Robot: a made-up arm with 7 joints. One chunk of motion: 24 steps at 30 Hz.
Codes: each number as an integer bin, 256 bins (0 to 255) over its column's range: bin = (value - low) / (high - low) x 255, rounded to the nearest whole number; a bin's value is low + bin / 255 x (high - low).
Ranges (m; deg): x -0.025..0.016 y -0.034..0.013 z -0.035..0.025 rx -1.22..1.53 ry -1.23..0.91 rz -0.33..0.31
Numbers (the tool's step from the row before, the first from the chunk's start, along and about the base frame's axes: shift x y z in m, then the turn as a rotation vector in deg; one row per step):
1: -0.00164 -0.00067 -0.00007 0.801 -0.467 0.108
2: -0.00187 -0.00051 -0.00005 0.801 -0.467 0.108
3: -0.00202 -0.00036 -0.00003 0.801 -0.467 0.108
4: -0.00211 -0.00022 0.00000 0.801 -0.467 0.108
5: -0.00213 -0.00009 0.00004 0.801 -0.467 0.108
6: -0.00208 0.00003 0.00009 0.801 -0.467 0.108
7: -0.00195 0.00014 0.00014 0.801 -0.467 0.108
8: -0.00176 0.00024 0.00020 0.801 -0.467 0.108
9: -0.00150 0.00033 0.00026 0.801 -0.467 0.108
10: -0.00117 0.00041 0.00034 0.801 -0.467 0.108
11: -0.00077 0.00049 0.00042 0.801 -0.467 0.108
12: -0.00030 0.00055 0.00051 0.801 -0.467 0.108
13: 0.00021 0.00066 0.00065 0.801 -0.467 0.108
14: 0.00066 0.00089 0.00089 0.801 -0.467 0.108
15: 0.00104 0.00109 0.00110 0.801 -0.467 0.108
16: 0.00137 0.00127 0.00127 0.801 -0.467 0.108
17: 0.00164 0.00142 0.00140 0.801 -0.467 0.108
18: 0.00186 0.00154 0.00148 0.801 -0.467 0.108
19: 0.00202 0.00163 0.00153 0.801 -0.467 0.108
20: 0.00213 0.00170 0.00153 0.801 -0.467 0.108
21: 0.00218 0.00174 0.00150 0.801 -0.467 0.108
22: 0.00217 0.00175 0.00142 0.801 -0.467 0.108
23: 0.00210 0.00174 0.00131 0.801 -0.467 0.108
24: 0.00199 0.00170 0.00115 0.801 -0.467 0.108
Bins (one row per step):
1: 145 181 148 187 91 175
2: 144 182 149 187 91 175
3: 143 183 149 187 91 175
4: 142 183 149 187 91 175
5: 142 184 149 187 91 175
6: 143 185 149 187 91 175
7: 143 185 149 187 91 175
8: 145 186 150 187 91 175
9: 146 186 150 187 91 175
10: 148 187 150 187 91 175
11: 151 187 151 187 91 175
12: 154 187 151 187 91 175
13: 157 188 152 187 91 175
14: 160 189 153 187 91 175
15: 162 190 153 187 91 175
16: 164 191 154 187 91 175
17: 166 192 155 187 91 175
18: 167 193 155 187 91 175
19: 168 193 155 187 91 175
20: 169 194 155 187 91 175
21: 169 194 155 187 91 175
22: 169 194 155 187 91 175
23: 169 194 154 187 91 175
24: 168 194 154 187 91 175

